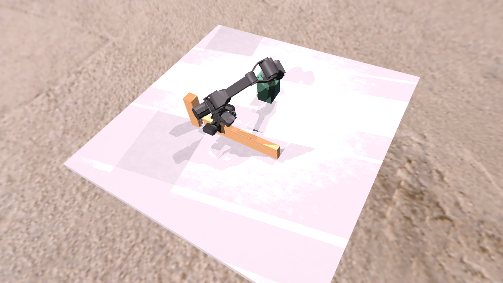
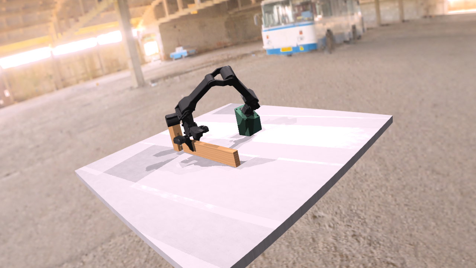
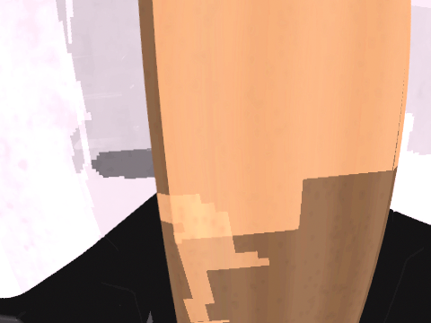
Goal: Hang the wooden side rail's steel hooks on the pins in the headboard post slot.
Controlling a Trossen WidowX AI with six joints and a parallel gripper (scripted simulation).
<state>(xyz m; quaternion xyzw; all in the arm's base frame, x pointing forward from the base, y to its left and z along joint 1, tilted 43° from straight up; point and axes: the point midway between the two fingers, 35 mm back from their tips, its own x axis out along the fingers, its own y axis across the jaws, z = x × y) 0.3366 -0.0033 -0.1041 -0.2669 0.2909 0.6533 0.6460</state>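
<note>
My gripper tip is now 150 mm to the left of the wooden headboard post and 60 mm below it.
</note>
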